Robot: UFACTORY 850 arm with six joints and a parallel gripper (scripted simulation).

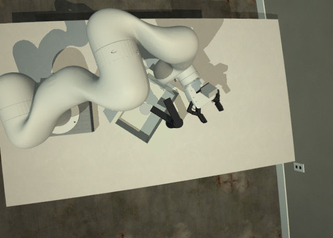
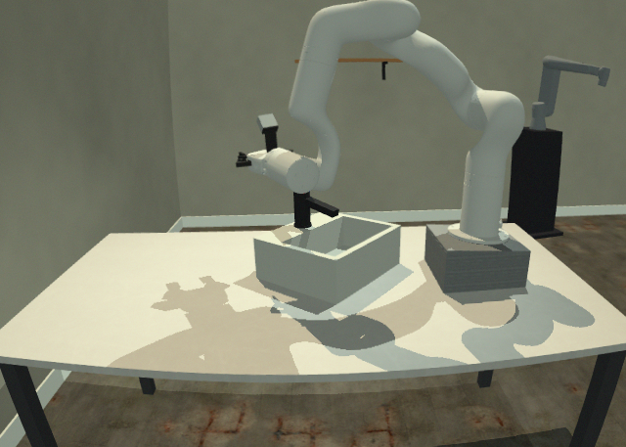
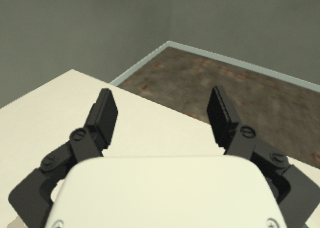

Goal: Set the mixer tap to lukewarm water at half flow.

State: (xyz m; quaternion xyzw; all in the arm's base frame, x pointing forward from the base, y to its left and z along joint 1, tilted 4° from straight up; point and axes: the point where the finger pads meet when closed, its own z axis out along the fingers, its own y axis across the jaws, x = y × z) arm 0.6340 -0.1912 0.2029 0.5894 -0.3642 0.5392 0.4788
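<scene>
Right now my hand is 14 cm past the lever, 8 cm above it and 6 cm to the right of it. From my hand the other things lie so: grey sink basin (31 cm below, 20 cm behind, 9 cm to the left); black mixer tap (14 cm behind, 12 cm below, 3 cm to the left).
</scene>
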